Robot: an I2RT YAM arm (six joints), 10 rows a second.
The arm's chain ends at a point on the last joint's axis. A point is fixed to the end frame.
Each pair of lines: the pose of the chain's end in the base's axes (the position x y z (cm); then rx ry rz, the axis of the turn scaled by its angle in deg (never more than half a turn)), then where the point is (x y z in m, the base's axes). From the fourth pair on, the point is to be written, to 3 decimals.
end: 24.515 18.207 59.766 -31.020 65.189 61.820
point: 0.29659 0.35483 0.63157
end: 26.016 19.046 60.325 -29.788 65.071 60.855
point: 0.31576 0.36161 0.63871
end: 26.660 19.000 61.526 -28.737 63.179 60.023
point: 0.32461 0.35913 0.65615
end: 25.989 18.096 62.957 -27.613 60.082 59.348
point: 0.319 0.347 0.679
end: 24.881 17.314 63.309 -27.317 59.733 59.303
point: 0.308 0.339 0.684
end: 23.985 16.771 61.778 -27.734 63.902 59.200
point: 0.302 0.336 0.658
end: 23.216 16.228 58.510 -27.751 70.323 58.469
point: 0.299 0.331 0.610
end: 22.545 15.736 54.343 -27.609 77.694 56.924
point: 0.297 0.326 0.549
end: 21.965 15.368 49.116 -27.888 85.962 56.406
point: 0.291 0.322 0.476
